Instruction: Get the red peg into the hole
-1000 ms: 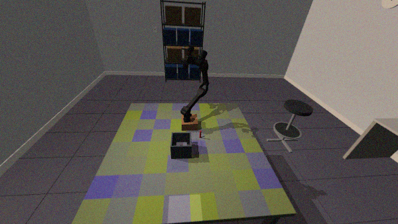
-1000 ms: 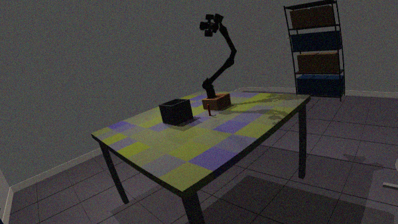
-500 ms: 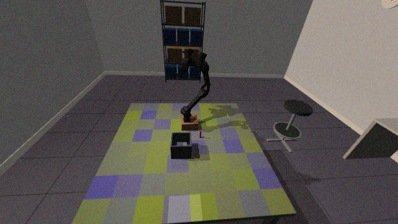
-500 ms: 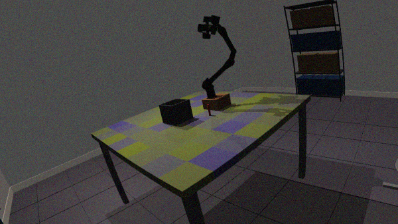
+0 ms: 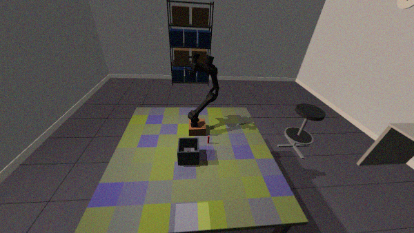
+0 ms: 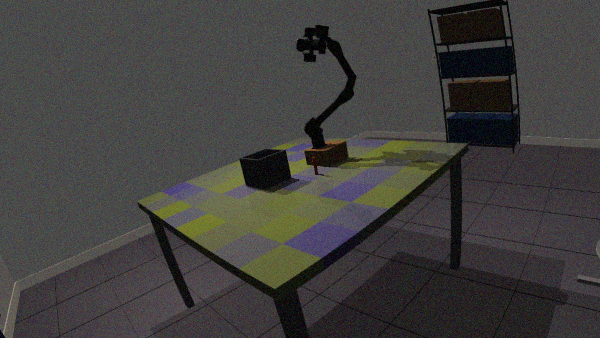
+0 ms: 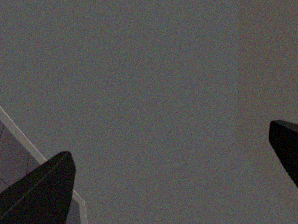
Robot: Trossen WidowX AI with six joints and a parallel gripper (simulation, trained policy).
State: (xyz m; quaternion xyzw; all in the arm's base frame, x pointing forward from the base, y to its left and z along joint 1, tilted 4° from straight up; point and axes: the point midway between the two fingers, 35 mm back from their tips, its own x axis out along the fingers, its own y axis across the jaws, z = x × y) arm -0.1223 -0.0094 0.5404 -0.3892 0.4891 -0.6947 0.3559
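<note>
Now: the red peg 59 cm below my gripper tip, 30 cm ahead of it and 16 cm to the left of it. The rest, counted from my gripper tip: pale plate 58 cm below, 43 cm ahead, 3 cm to the right.
</note>
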